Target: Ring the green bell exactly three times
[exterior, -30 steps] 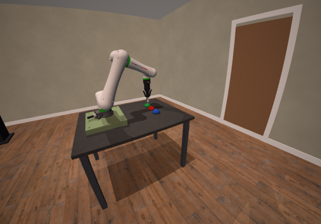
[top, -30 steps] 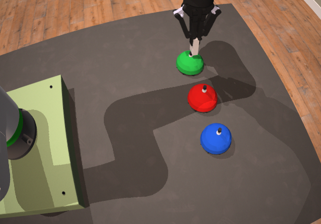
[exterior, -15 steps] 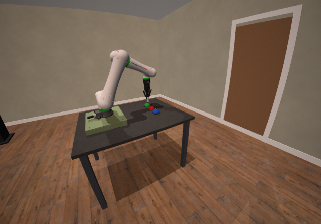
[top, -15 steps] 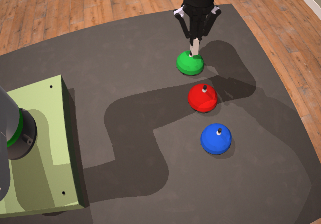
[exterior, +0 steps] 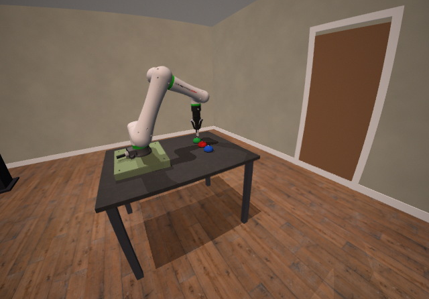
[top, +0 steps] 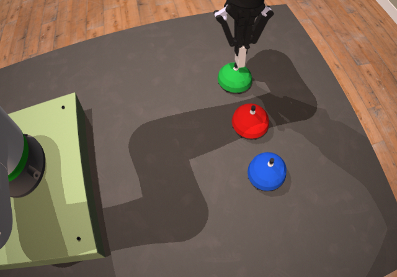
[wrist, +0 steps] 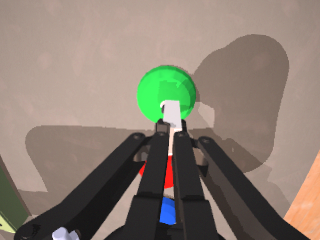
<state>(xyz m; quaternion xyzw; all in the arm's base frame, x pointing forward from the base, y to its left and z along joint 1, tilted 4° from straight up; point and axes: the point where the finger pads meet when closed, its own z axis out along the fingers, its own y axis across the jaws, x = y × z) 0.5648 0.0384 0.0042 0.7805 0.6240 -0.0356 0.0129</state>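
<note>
The green bell is 10 mm behind my hand and 60 mm below it. From my hand the other things lie so: red bell (40 mm behind, 120 mm to the right, 60 mm below); blue bell (60 mm behind, 250 mm to the right, 60 mm below).
</note>
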